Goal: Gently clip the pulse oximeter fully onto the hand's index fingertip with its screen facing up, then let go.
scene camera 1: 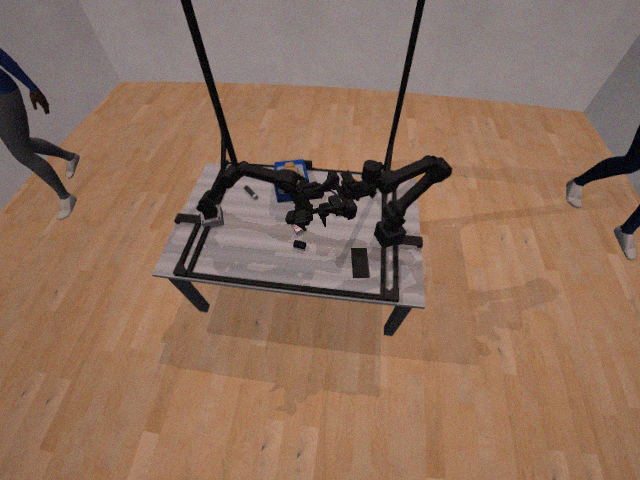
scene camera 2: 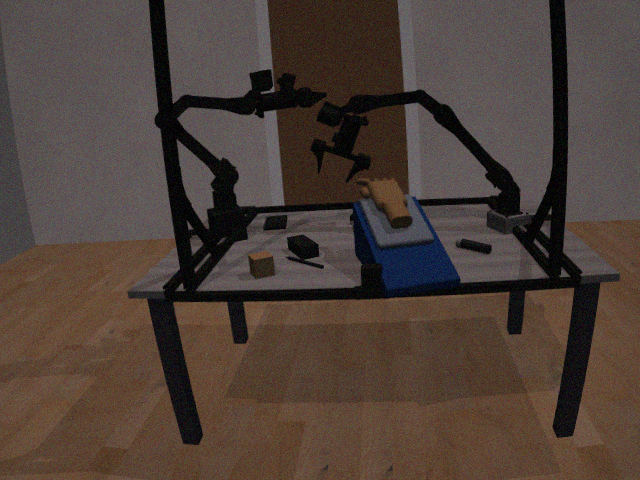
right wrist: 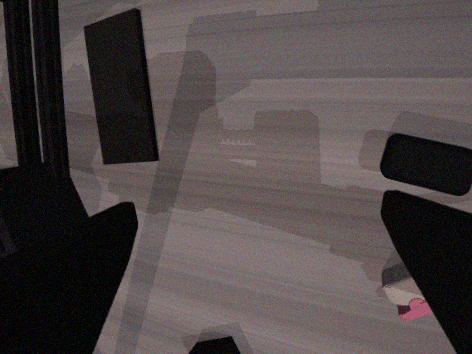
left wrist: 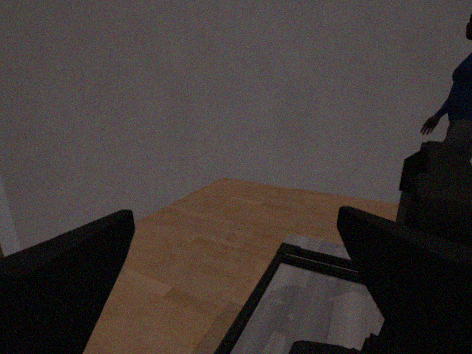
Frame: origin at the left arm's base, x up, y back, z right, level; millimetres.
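Where they show: left gripper, fingertip midpoint: [scene camera 1: 318, 200] [scene camera 2: 320, 94] [left wrist: 237, 218]; right gripper, fingertip midpoint: [scene camera 1: 315, 228] [scene camera 2: 332, 177] [right wrist: 259, 208]; left arm's base at its link origin: [scene camera 1: 391, 227] [scene camera 2: 225, 209]; right arm's base at its link origin: [scene camera 1: 210, 213] [scene camera 2: 508, 212].
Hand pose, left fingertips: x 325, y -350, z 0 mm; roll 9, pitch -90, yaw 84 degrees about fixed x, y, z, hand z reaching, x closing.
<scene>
Each offset is from my left fingertips to the centre of the thing. "pt": to the spot under its first point. Level surfaces: height alone.
The pulse oximeter {dx -404, dy -21, dz +199 mm} [scene camera 1: 297, 229] [right wrist: 401, 298], small, white with a pink end, lies on the grey table {dx -419 mm} [scene camera 1: 247, 248] [scene camera 2: 318, 281]. It sits at the right bottom edge of the right wrist view. The tan hand {pt dx -251, dy +26, dz +448 mm} [scene camera 2: 389, 194] [scene camera 1: 290, 167] rests on a grey pad on a blue box [scene camera 2: 409, 267] [scene camera 1: 284, 194]. My right gripper [scene camera 1: 312, 215] [scene camera 2: 337, 167] [right wrist: 259, 208] is open and empty; it points down above the table, just beside the oximeter. My left gripper [scene camera 1: 334, 183] [scene camera 2: 313, 96] [left wrist: 237, 218] is open and empty, held high and level above the table's middle.
A flat black slab {dx -415, dy +169, dz -68 mm} [scene camera 1: 360, 262] [scene camera 2: 275, 222] [right wrist: 120, 88], a small black box [scene camera 1: 299, 245] [scene camera 2: 303, 246], a black pen {dx -415, dy +233, dz +351 mm} [scene camera 2: 305, 262], a tan cube {dx -394, dy +349, dz +366 mm} [scene camera 2: 261, 264] and a black cylinder {dx -406, dy -184, dz +529 mm} [scene camera 1: 250, 191] [scene camera 2: 473, 246] lie on the table. Black frame posts [scene camera 1: 215, 95] stand at the back.
</scene>
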